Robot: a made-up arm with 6 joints. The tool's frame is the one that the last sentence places.
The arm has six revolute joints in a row. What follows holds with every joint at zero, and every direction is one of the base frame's. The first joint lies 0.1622 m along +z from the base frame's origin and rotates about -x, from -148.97 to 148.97 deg. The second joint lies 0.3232 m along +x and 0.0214 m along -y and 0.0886 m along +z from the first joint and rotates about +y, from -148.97 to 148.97 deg. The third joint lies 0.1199 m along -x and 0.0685 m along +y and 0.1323 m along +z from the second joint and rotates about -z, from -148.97 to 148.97 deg. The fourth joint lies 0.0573 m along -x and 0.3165 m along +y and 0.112 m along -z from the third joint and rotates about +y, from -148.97 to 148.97 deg. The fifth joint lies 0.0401 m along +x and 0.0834 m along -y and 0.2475 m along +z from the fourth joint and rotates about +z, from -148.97 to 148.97 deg. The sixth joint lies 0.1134 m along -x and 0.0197 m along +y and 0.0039 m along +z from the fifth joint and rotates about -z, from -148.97 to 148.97 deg. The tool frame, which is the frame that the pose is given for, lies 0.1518 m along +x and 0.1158 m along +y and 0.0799 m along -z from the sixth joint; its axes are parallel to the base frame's.
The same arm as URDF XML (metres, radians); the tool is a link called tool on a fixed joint. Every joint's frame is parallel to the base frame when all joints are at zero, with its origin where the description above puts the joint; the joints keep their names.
<robot name="arm">
  <joint name="joint 1" type="revolute">
    <parent link="base"/>
    <child link="link1"/>
    <origin xyz="0.0000 0.0000 0.1622" rpy="0.0000 0.0000 0.0000"/>
    <axis xyz="-1 0 0"/>
    <limit lower="-2.6000" upper="2.6000"/>
  </joint>
  <joint name="joint 2" type="revolute">
    <parent link="link1"/>
    <child link="link2"/>
    <origin xyz="0.3232 -0.0214 0.0886" rpy="0.0000 0.0000 0.0000"/>
    <axis xyz="0 1 0"/>
    <limit lower="-2.6000" upper="2.6000"/>
  </joint>
  <joint name="joint 3" type="revolute">
    <parent link="link2"/>
    <child link="link3"/>
    <origin xyz="-0.1199 0.0685 0.1323" rpy="0.0000 0.0000 0.0000"/>
    <axis xyz="0 0 -1"/>
    <limit lower="-2.6000" upper="2.6000"/>
  </joint>
  <joint name="joint 4" type="revolute">
    <parent link="link3"/>
    <child link="link4"/>
    <origin xyz="-0.0573 0.3165 -0.1120" rpy="0.0000 0.0000 0.0000"/>
    <axis xyz="0 1 0"/>
    <limit lower="-2.6000" upper="2.6000"/>
  </joint>
  <joint name="joint 5" type="revolute">
    <parent link="link4"/>
    <child link="link5"/>
    <origin xyz="0.0401 -0.0834 0.2475" rpy="0.0000 0.0000 0.0000"/>
    <axis xyz="0 0 1"/>
    <limit lower="-2.6000" upper="2.6000"/>
  </joint>
  <joint name="joint 6" type="revolute">
    <parent link="link5"/>
    <child link="link6"/>
    <origin xyz="-0.1134 0.0197 0.0039" rpy="0.0000 0.0000 0.0000"/>
    <axis xyz="0 0 -1"/>
    <limit lower="-2.6000" upper="2.6000"/>
  </joint>
  <joint name="tool_joint" type="fixed">
    <parent link="link6"/>
    <child link="tool"/>
    <origin xyz="0.1518 0.1158 -0.0799" rpy="0.0000 0.0000 0.0000"/>
  </joint>
  <link name="base"/>
  <link name="link1"/>
  <link name="link2"/>
  <link name="link3"/>
  <link name="link4"/>
  <link name="link5"/>
  <link name="link6"/>
  <link name="tool"/>
</robot>

